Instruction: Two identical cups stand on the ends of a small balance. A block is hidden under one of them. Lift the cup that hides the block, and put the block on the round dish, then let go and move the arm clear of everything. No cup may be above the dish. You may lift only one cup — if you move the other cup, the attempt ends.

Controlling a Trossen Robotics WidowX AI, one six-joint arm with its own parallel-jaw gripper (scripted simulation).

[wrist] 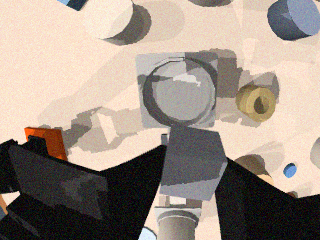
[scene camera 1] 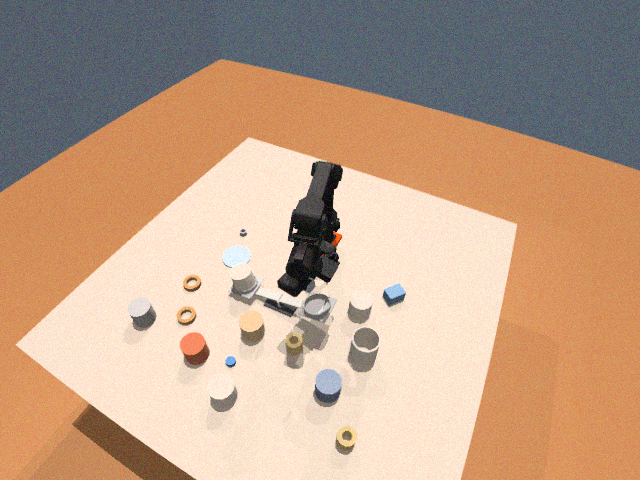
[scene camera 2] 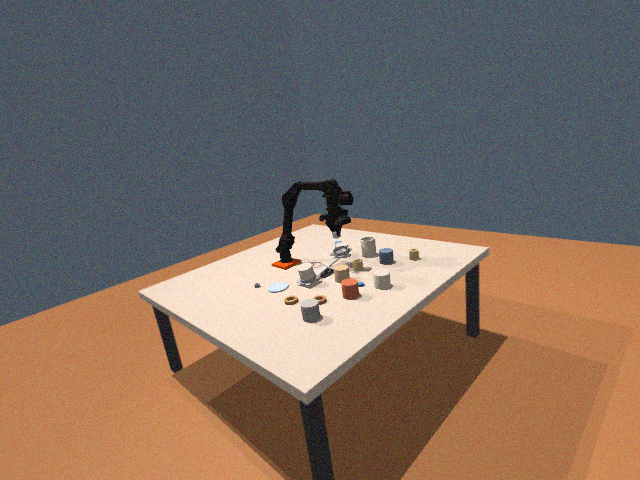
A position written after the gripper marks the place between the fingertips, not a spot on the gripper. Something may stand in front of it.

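So the gripper [scene camera 1: 307, 285] is holding a grey block [wrist: 194, 161].
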